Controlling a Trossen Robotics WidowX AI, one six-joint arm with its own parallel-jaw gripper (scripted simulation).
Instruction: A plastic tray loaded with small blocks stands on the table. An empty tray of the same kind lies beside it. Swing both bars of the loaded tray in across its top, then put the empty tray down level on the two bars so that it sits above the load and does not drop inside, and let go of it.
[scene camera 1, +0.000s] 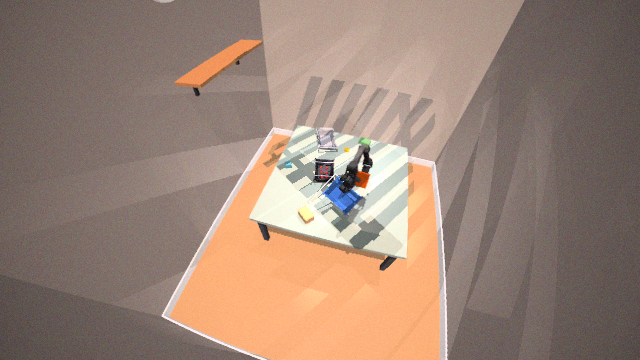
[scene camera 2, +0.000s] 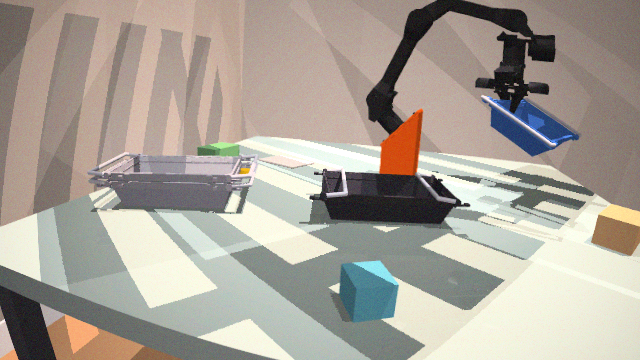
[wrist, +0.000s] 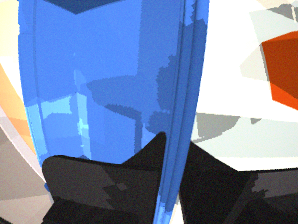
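Note:
Scene camera 2 gives me my gripper (scene camera 2: 508, 118) and a cyan cube (scene camera 2: 368, 291). From scene camera 1 I get a blue tray (scene camera 1: 346, 202). As for the wrist view, the tray shows there (wrist: 99, 87) and so does my gripper (wrist: 168, 138), but the cyan cube is out of frame in the wrist view.

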